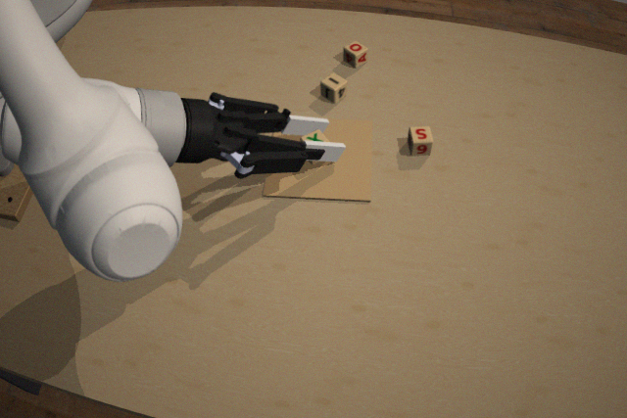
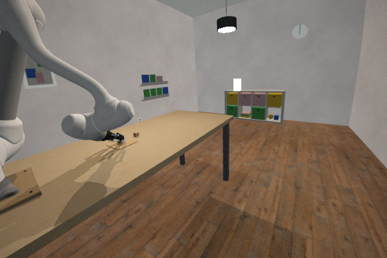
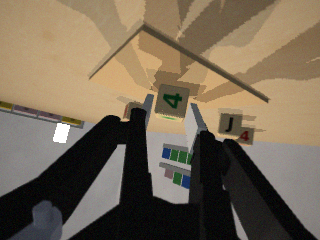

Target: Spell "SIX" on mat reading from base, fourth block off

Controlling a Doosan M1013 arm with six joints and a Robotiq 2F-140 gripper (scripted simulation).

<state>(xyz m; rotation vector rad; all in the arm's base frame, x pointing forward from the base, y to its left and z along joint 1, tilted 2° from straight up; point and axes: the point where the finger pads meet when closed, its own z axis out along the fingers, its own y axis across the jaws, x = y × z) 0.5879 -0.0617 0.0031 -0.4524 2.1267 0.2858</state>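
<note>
The letter block is 20 mm below my hand. Also, from my hand: tan mat 10 mm ahead, 30 mm below; then I block 30 mm ahead, 120 mm to the left, 20 mm below; then S block 150 mm ahead, 10 mm to the left, 20 mm below.
</note>
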